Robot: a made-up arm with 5 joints. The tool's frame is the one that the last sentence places. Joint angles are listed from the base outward.
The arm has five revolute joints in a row. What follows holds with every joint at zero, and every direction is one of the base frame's. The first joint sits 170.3 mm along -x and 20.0 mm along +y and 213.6 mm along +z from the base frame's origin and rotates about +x. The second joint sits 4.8 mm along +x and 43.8 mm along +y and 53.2 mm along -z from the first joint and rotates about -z. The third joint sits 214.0 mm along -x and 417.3 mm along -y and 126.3 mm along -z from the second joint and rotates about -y. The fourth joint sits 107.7 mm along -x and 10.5 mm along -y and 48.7 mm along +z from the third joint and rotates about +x. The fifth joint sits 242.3 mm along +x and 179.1 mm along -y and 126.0 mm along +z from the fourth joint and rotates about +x. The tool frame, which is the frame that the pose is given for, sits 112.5 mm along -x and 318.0 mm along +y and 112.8 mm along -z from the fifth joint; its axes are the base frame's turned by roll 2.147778, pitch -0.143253 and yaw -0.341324 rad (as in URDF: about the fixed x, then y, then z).
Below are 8 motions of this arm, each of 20 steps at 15 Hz.
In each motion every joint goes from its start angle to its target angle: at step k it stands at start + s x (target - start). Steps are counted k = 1, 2, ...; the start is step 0. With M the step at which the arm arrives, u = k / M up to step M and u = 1 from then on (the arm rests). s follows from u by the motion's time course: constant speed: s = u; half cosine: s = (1 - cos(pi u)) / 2; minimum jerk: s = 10 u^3 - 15 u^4 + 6 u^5.
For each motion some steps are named. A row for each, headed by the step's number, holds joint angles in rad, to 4 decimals.
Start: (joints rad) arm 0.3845 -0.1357 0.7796 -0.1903 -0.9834
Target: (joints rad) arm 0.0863 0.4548 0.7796 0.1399 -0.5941
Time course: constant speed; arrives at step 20
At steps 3, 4, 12, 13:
3: 0.3398 -0.0471 0.7796 -0.1408 -0.9250
4: 0.3249 -0.0176 0.7796 -0.1243 -0.9055
12: 0.2056 0.2186 0.7796 0.0078 -0.7498
13: 0.1907 0.2481 0.7796 0.0243 -0.7304

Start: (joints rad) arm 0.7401 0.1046 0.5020 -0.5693 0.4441
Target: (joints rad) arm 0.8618 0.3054 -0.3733 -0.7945 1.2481
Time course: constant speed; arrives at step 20
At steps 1, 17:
1: 0.7462 0.1146 0.4582 -0.5806 0.4843
17: 0.8435 0.2753 -0.2420 -0.7607 1.1275

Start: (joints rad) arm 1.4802 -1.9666 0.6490 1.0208 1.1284
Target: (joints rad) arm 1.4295 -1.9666 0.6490 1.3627 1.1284
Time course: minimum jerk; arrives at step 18
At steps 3, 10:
3: 1.4784 -1.9666 0.6490 1.0329 1.1284
10: 1.4496 -1.9666 0.6490 1.2271 1.1284

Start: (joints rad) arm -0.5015 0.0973 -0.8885 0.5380 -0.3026
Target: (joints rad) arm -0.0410 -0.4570 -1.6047 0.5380 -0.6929
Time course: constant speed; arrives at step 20
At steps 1, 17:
1: -0.4785 0.0696 -0.9243 0.5380 -0.3221
17: -0.1101 -0.3739 -1.4973 0.5380 -0.6344

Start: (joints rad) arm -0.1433 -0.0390 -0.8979 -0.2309 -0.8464
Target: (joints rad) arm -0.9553 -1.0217 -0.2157 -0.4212 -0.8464
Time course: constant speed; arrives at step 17
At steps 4, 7, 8, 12, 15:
4: -0.3344 -0.2702 -0.7374 -0.2757 -0.8464
7: -0.4777 -0.4436 -0.6170 -0.3093 -0.8464
8: -0.5254 -0.5014 -0.5769 -0.3205 -0.8464
12: -0.7165 -0.7327 -0.4163 -0.3652 -0.8464
15: -0.8598 -0.9061 -0.2960 -0.3988 -0.8464

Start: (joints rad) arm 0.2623 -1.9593 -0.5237 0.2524 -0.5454
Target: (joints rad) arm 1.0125 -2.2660 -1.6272 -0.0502 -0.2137
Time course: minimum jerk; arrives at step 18
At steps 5, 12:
5: 0.3635 -2.0007 -0.6726 0.2116 -0.5006
12: 0.8551 -2.2016 -1.3956 0.0133 -0.2833

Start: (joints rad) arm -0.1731 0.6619 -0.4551 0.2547 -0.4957
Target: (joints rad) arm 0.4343 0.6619 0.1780 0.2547 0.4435
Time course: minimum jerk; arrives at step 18
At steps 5, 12, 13, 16, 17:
5: -0.0911 0.6619 -0.3697 0.2547 -0.3690
12: 0.3068 0.6619 0.0451 0.2547 0.2464
13: 0.3523 0.6619 0.0926 0.2547 0.3168
16: 0.4273 0.6619 0.1707 0.2547 0.4327
17: 0.4333 0.6619 0.1770 0.2547 0.4420

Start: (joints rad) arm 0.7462 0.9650 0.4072 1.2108 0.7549
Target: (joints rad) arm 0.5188 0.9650 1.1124 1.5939 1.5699
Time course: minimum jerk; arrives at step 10
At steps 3, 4, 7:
3: 0.7091 0.9650 0.5222 1.2733 0.8878
4: 0.6740 0.9650 0.6311 1.3324 1.0136
7: 0.5559 0.9650 0.9974 1.5314 1.4370

